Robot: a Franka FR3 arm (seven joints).
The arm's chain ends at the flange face. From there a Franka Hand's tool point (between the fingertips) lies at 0.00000 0.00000 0.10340 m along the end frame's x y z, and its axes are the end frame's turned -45 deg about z.
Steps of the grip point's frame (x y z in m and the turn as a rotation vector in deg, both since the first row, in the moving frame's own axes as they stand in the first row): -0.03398 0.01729 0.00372 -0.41 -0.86 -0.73; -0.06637 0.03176 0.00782 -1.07 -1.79 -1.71; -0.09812 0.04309 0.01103 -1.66 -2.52 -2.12; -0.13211 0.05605 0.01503 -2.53 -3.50 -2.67
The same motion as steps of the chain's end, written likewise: -0.01124 0.03463 0.00373 -0.90 -0.32 -0.73; -0.02361 0.06573 0.00789 -2.02 -0.51 -1.71; -0.03791 0.09450 0.01117 -2.96 -0.61 -2.12; -0.05273 0.12534 0.01532 -4.26 -0.69 -2.67
